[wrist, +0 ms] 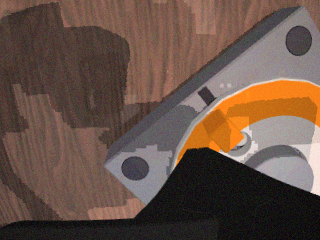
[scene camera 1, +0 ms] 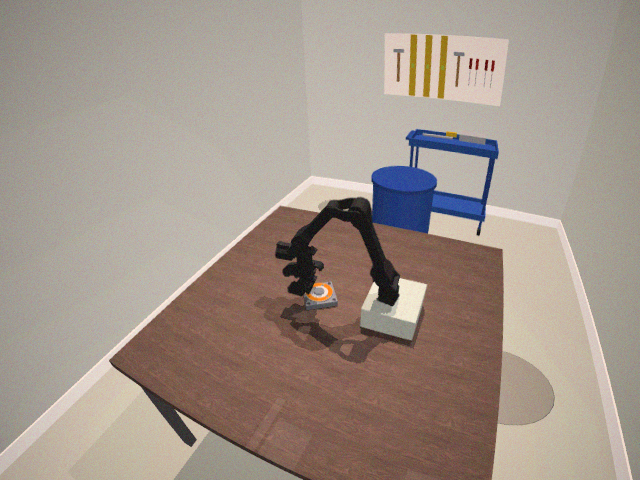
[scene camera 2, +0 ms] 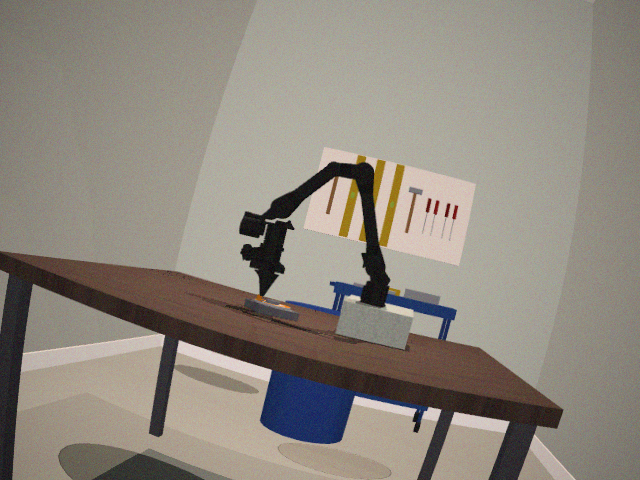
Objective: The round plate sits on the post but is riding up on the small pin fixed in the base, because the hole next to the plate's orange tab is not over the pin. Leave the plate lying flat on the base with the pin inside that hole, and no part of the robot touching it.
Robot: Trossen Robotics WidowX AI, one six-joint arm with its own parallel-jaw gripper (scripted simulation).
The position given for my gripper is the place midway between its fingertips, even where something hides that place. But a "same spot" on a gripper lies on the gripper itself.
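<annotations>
My gripper is visible in the wrist view [197, 158]. Scene camera 1 and scene camera 2 show the gripper as well; on it, [scene camera 1: 309, 283] and [scene camera 2: 272, 273] are the same spot.
</annotations>
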